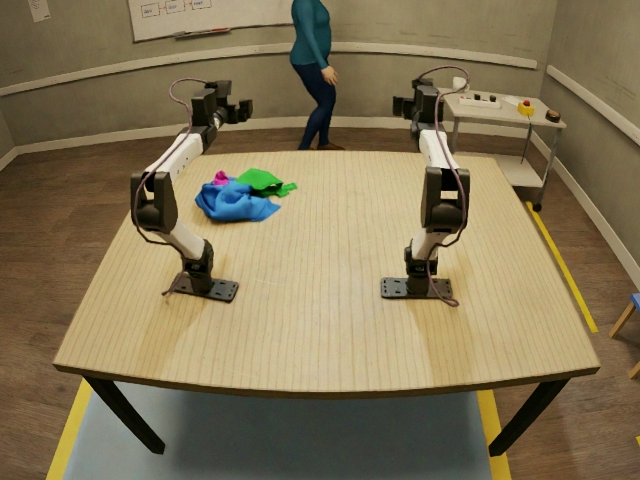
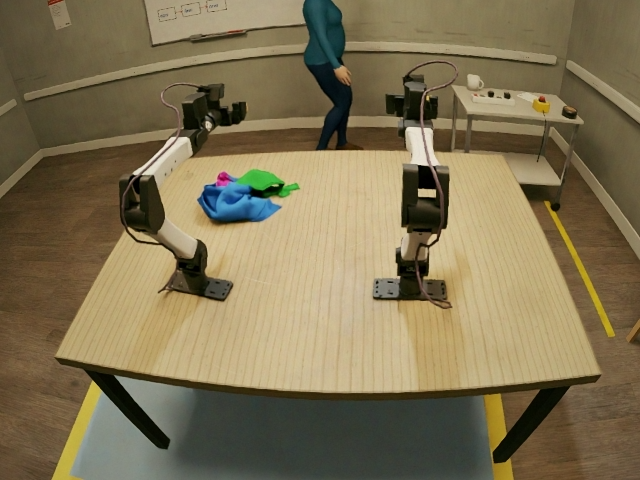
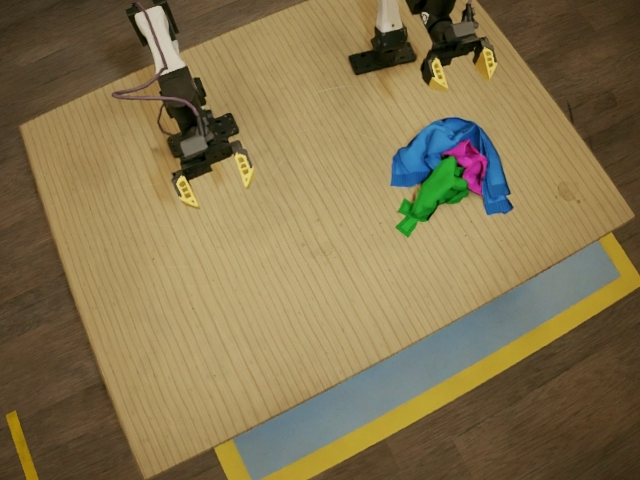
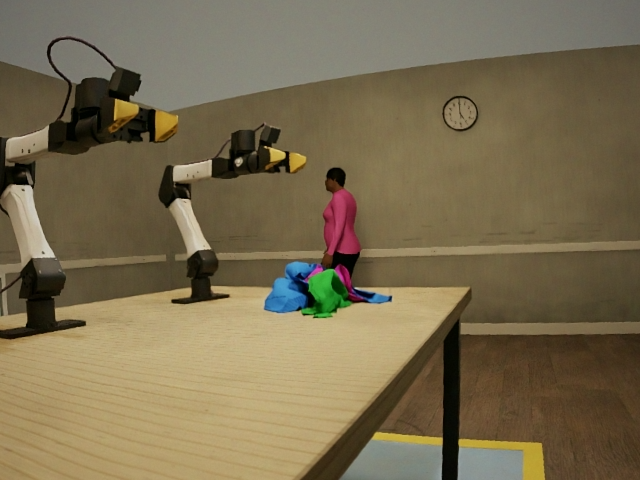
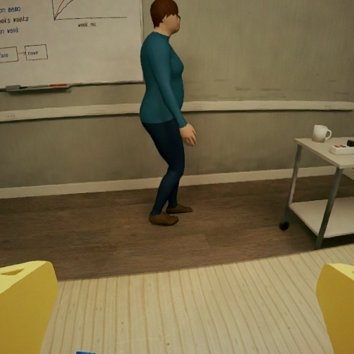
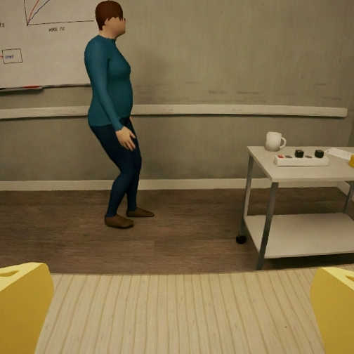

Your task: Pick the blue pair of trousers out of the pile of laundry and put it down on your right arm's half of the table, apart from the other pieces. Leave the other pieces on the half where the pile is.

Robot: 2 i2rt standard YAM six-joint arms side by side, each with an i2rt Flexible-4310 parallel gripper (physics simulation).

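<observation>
The blue trousers (image 1: 227,204) (image 2: 232,205) (image 3: 436,142) (image 4: 285,295) lie crumpled in an arch, with ribbed ends. A magenta piece (image 1: 220,178) (image 2: 223,179) (image 3: 473,165) (image 4: 343,279) lies inside the arch. A green piece (image 1: 258,179) (image 2: 260,180) (image 3: 439,188) (image 4: 326,291) lies against both. Where they overlap, parts are hidden. My left gripper (image 3: 463,82) (image 5: 187,278) is open, empty and raised high above the table. My right gripper (image 3: 222,196) (image 6: 180,280) is open, empty and raised over the other half, well away from the pile.
The wooden table (image 1: 320,320) (image 2: 320,320) (image 3: 289,289) (image 4: 217,387) carries both arm bases. A grey cart (image 1: 496,114) (image 2: 496,109) with a mug stands beyond its far right corner. A person (image 1: 312,41) (image 2: 325,41) (image 5: 162,85) (image 6: 109,85) stands behind the table.
</observation>
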